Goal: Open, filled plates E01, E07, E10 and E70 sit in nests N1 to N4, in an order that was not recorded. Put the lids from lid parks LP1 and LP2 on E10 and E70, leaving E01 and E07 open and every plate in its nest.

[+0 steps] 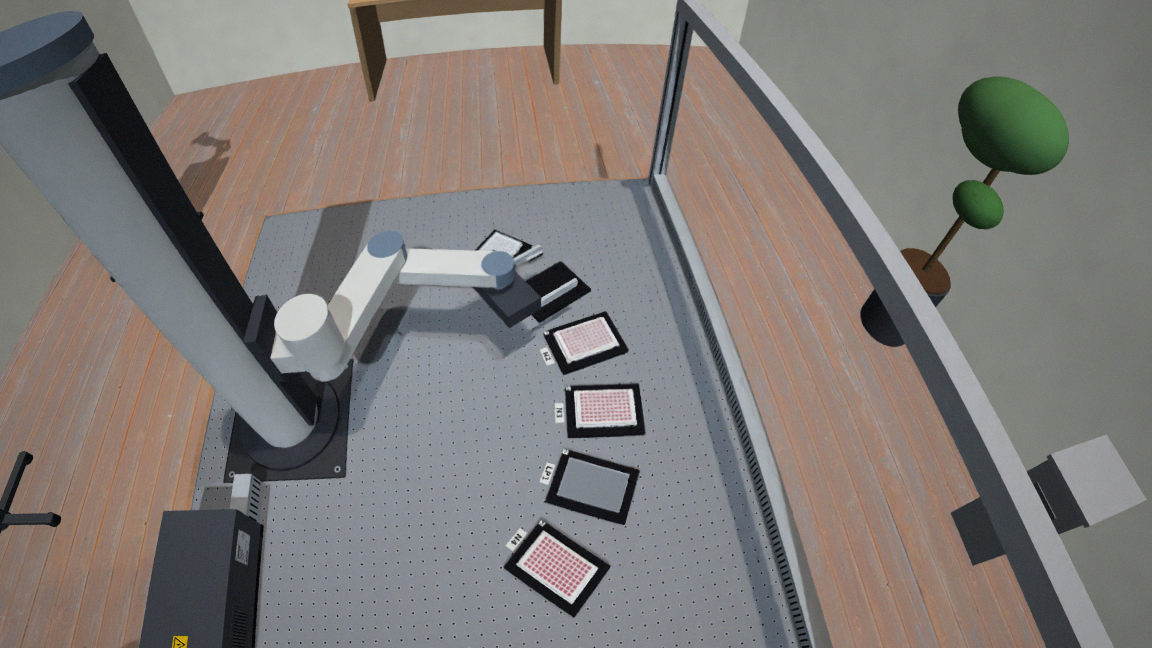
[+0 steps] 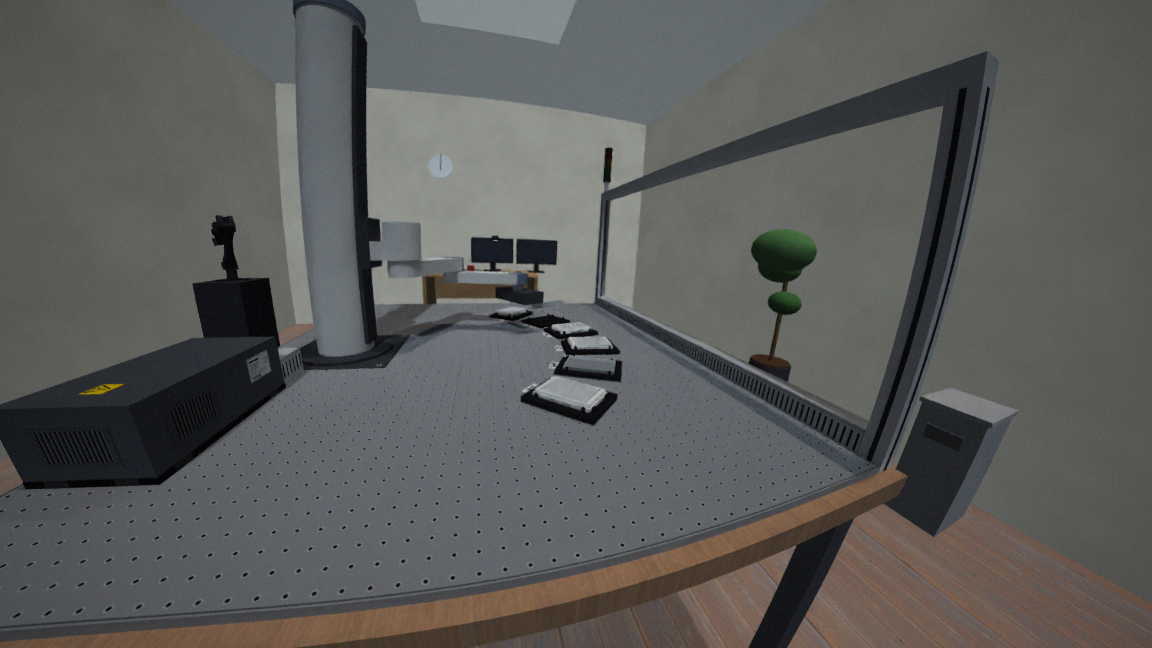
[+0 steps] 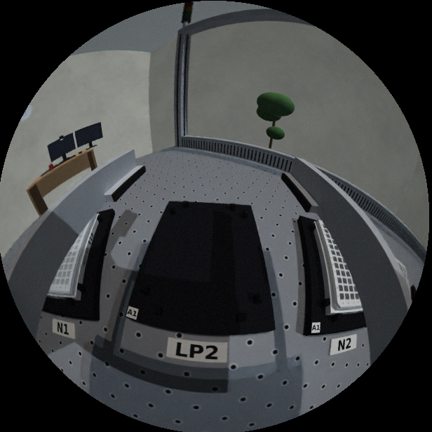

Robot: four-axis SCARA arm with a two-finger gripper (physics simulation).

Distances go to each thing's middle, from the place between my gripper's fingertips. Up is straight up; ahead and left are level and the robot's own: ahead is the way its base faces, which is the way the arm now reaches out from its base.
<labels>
Right now my hand is 17 cm to the left of the N2 plate (image 1: 592,337), 7 cm above it and 4 cm short of it. Also, from my hand: N3 plate (image 1: 593,408) (35 cm to the right, 7 cm below, 6 cm ahead); then lid park LP2 (image 1: 550,279) (9 cm below, 2 cm behind, 1 cm to the right); then lid park LP1 (image 1: 552,498) (52 cm to the right, 9 cm below).
</labels>
